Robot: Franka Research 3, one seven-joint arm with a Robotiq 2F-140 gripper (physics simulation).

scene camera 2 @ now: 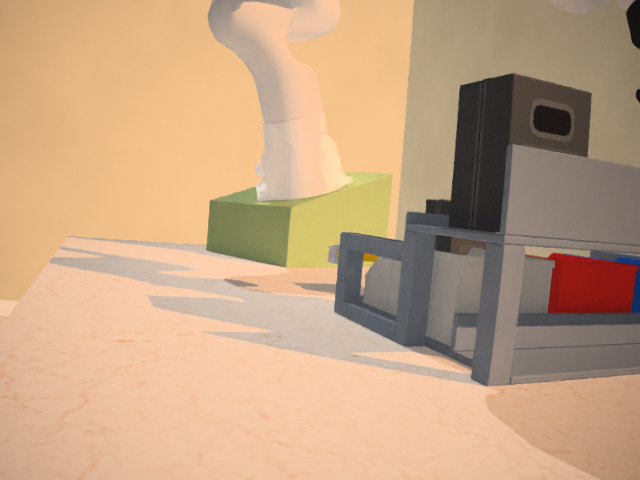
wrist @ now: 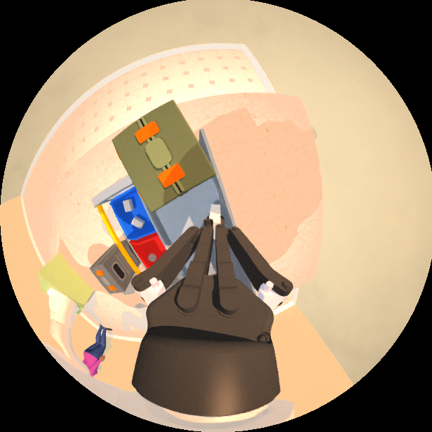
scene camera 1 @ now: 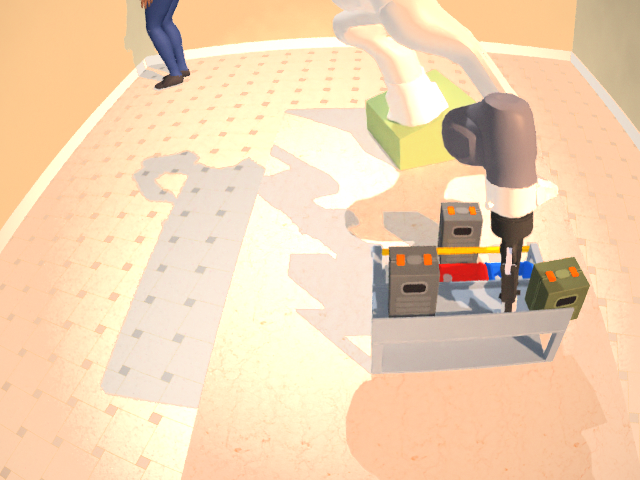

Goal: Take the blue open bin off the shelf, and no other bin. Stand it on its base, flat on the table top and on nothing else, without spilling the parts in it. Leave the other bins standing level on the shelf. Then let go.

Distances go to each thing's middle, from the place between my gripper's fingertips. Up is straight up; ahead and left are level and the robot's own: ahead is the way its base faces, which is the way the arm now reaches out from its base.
Labels:
The blue open bin [wrist: 125, 218] lies 160 mm behind my hand, 70 mm below it and 40 mm to the left of it. From my hand the other things lie so: grey bin [scene camera 2: 456, 283] 180 mm to the right, 150 mm behind, 70 mm below; red bin [scene camera 2: 578, 285] 150 mm behind, 70 mm to the right, 70 mm below.

